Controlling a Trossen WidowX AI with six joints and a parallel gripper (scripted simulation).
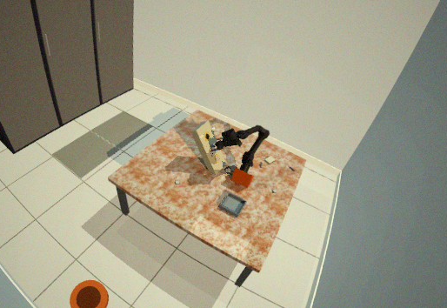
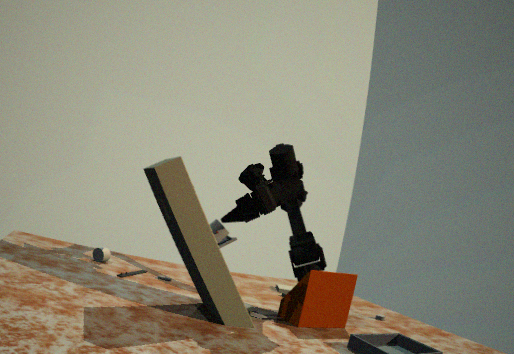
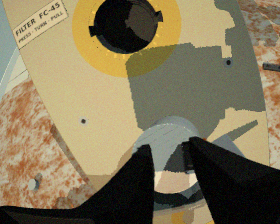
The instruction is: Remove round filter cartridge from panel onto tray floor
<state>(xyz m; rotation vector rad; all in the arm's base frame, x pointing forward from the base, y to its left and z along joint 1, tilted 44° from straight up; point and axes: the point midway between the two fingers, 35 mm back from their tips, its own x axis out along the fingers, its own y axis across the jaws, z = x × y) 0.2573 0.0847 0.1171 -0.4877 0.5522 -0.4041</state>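
Now: gripper tip 30 mm above the round grey filter cartridge and 10 mm short of it. Round my gripper tip: tan service panel (50 mm below, 50 mm ahead, 10 mm to the right); dark tray (320 mm behind, 310 mm to the left, 210 mm below).
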